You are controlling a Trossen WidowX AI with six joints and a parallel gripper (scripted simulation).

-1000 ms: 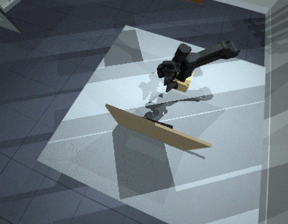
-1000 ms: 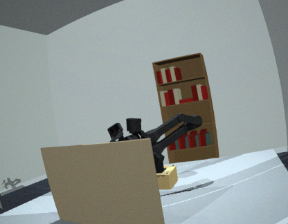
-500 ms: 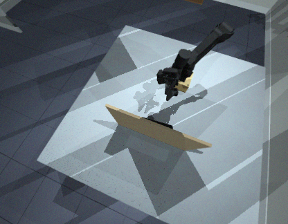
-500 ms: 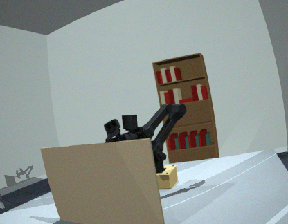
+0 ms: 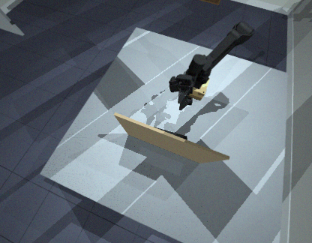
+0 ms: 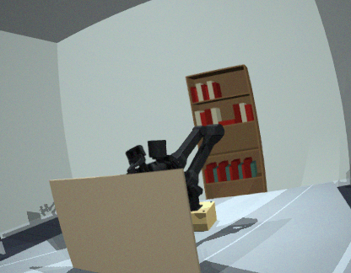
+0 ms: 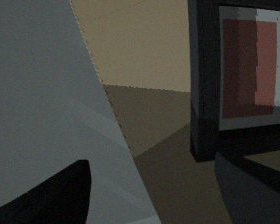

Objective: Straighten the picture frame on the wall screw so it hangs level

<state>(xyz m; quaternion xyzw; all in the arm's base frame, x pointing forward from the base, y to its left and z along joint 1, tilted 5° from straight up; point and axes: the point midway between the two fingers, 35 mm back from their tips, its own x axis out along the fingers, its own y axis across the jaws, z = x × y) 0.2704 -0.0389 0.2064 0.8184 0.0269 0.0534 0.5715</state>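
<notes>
Now: gripper tip 120 mm short of the picture frame, 110 mm above it and 30 mm to the right of it. Also, from my gripper tip: tan wall panel: 140 mm ahead, 120 mm below, 10 mm to the left.
</notes>
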